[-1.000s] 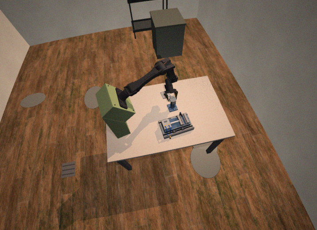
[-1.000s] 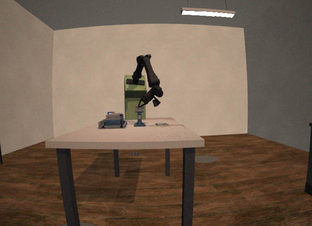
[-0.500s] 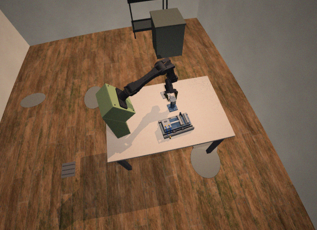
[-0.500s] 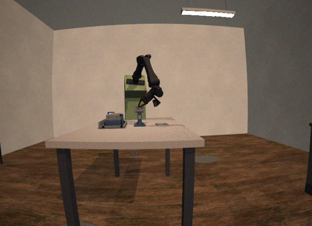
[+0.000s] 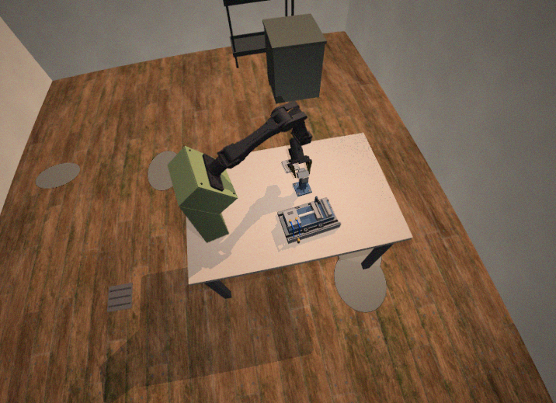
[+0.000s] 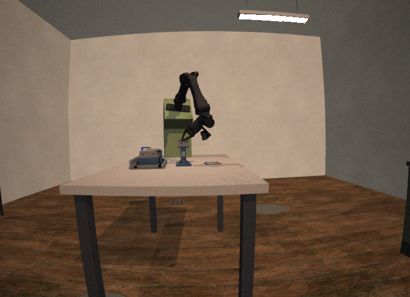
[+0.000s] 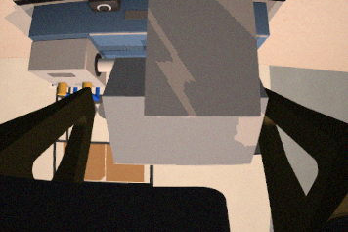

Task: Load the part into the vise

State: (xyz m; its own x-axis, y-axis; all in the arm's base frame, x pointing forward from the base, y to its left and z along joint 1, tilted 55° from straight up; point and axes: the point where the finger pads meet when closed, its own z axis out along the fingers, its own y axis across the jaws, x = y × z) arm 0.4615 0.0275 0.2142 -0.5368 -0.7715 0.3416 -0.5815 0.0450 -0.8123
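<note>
The part is right at my hand. From my hand the other things lie so: moving jaw: 200 mm to the right, 80 mm below, 20 mm ahead; dark work stop rod: 150 mm to the right, 60 mm below, 50 mm ahead; grey jaw: 190 mm to the right, 90 mm ahead, 80 mm below.
</note>
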